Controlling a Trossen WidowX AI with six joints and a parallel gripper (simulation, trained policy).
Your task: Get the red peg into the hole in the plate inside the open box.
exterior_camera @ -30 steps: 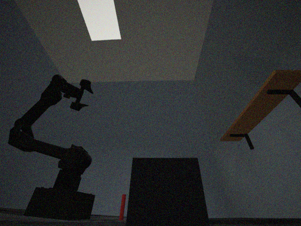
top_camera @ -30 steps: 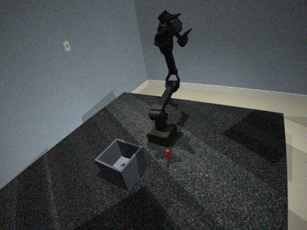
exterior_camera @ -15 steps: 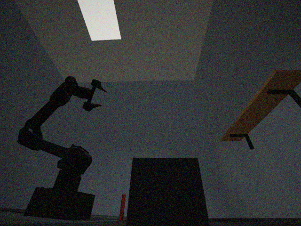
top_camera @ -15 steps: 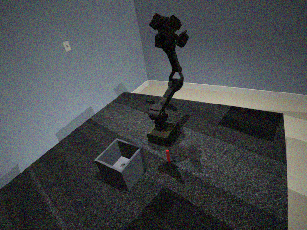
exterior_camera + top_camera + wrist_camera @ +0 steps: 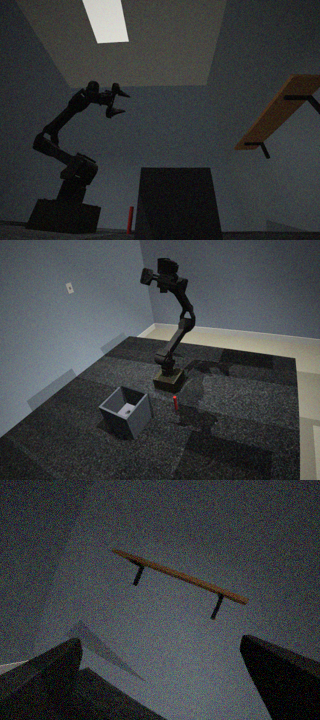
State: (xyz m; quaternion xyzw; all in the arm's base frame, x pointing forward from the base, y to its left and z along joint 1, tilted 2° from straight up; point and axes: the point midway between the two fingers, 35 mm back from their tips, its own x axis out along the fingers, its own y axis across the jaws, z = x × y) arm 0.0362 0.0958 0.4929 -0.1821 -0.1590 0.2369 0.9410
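My gripper tip is 9 cm short of the red peg, 2 cm to the right of it and 53 cm above it. From my gripper tip the other things lie so: pale plate 24 cm ahead, 15 cm to the right, 52 cm below.
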